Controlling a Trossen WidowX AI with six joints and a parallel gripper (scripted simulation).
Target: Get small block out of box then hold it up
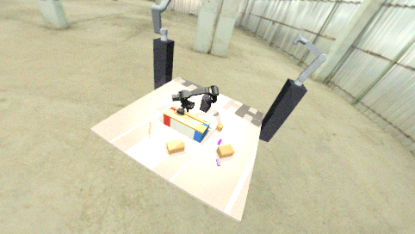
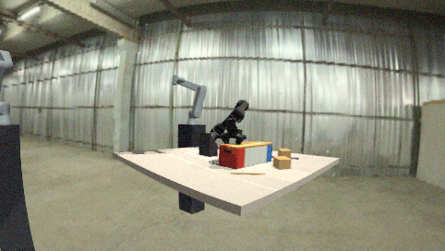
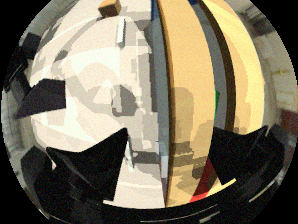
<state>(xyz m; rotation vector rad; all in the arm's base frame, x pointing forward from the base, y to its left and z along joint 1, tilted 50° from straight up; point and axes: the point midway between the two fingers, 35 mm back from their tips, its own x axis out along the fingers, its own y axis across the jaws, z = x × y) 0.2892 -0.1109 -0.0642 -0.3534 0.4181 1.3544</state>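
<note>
Now: gripper tip 50 mm short of the green block and 20 mm to the right of it. The rest, counted from my gripper tip: thin stick (250 mm ahead, 220 mm to the right, 80 mm below); then clear-fronted box (40 mm ahead, 50 mm to the left, 30 mm below).
</note>
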